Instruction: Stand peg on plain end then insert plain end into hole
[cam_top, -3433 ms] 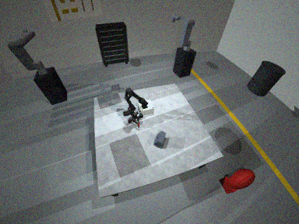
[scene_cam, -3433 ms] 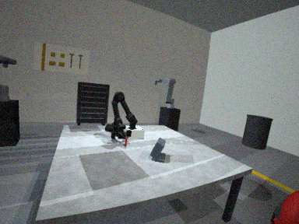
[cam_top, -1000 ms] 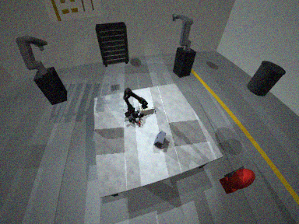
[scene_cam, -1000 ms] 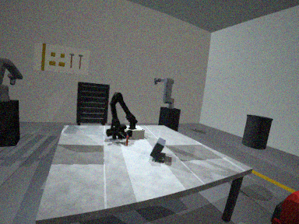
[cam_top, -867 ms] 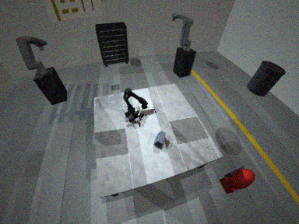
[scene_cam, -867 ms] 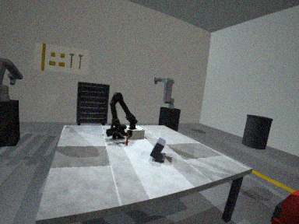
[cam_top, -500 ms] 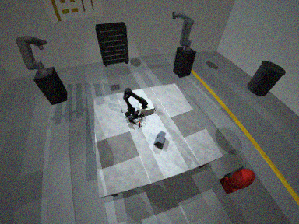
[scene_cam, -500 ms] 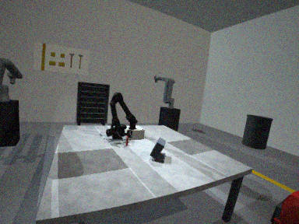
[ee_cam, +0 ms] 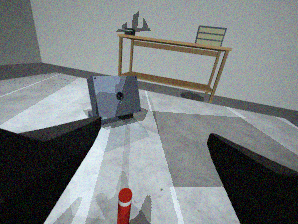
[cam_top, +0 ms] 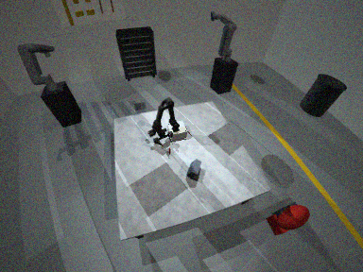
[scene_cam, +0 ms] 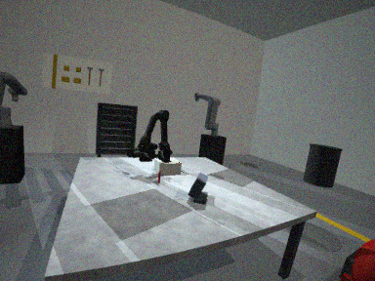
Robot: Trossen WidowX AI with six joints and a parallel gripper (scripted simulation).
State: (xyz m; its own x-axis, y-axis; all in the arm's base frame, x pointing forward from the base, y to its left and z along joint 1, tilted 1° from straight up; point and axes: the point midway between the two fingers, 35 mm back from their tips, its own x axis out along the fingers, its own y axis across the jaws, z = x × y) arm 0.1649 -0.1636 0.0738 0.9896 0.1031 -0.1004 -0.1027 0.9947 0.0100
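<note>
The red peg is 10 mm behind my gripper tip, 20 mm to the left of it and 100 mm below it. Also, from my gripper tip: sloped panel (270 mm ahead, 130 mm to the left, 80 mm below).
</note>
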